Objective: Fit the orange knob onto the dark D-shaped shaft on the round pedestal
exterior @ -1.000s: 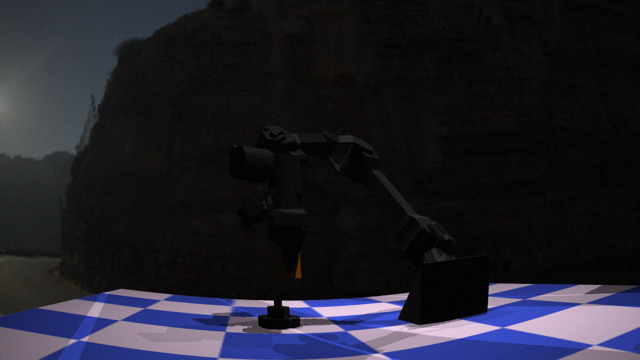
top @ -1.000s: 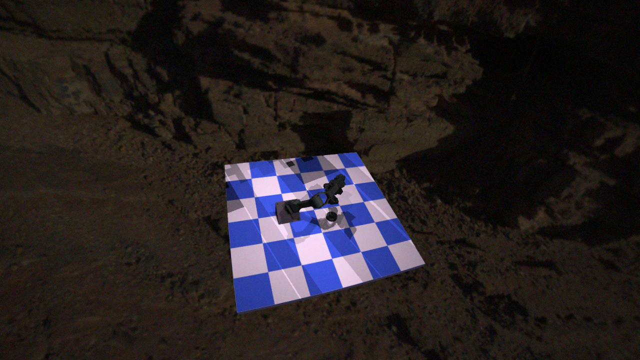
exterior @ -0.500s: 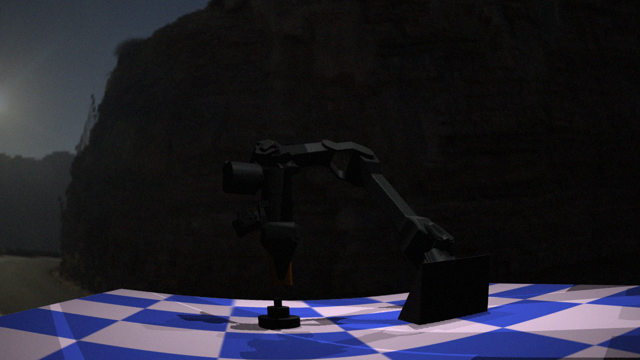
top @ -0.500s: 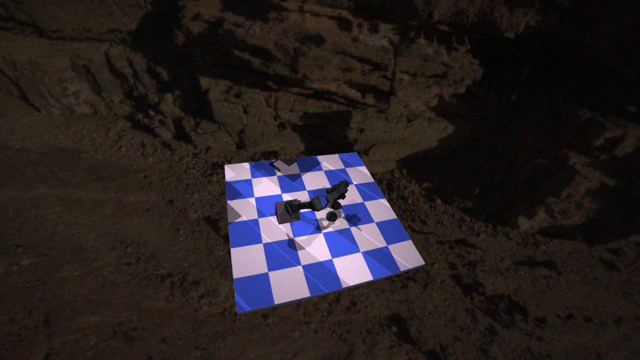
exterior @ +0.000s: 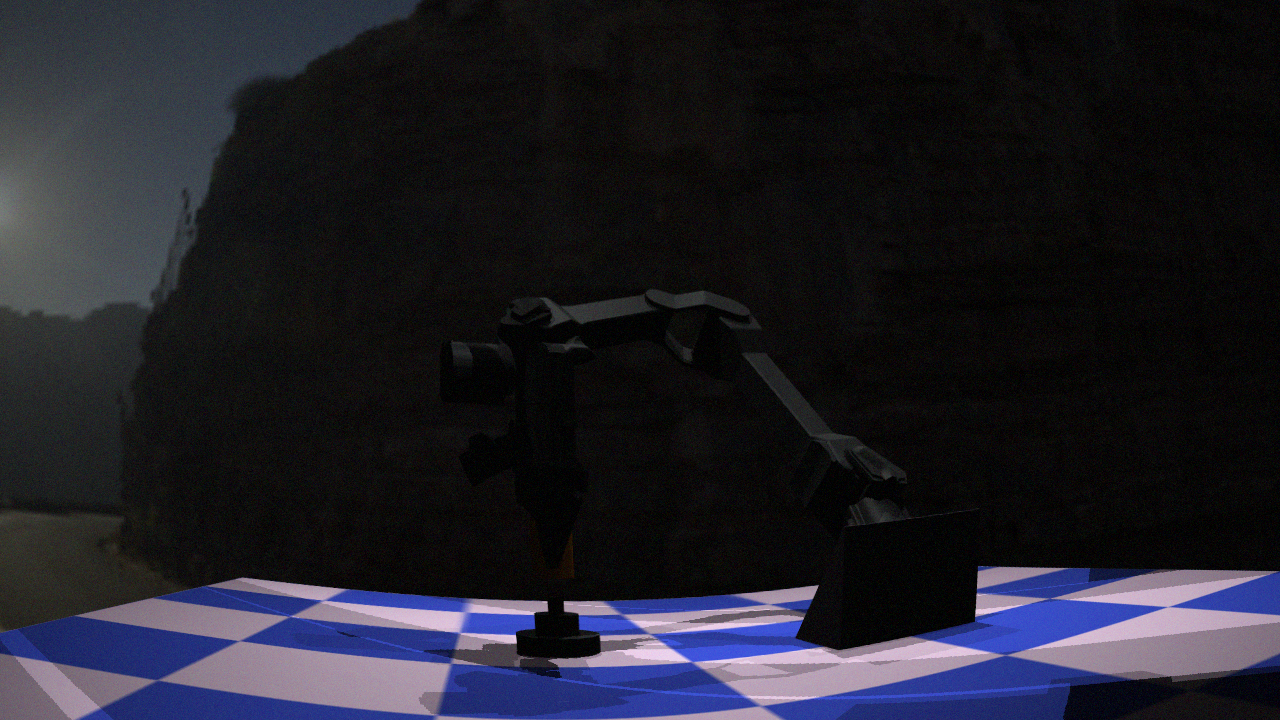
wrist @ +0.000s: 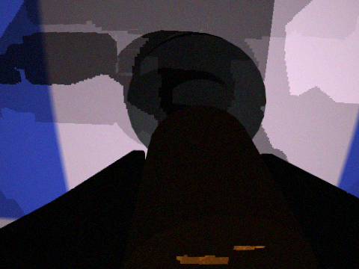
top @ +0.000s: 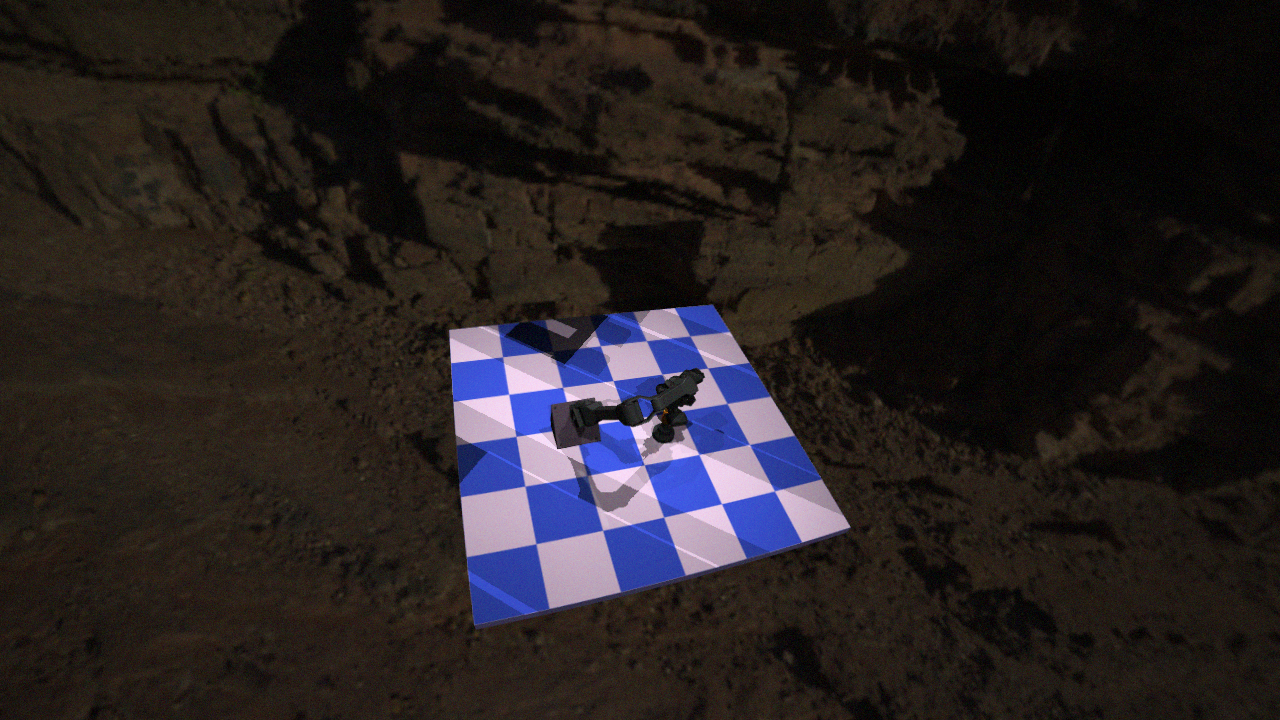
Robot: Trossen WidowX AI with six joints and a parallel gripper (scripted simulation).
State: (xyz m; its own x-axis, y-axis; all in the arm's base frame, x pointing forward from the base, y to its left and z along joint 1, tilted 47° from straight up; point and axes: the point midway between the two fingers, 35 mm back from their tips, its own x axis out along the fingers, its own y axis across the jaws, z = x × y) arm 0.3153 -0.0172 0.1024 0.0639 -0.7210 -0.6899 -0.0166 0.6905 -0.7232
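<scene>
The pedestal lies 60 mm below my gripper tip. From my gripper tip the other things lie so: orange knob 20 mm above.
</scene>
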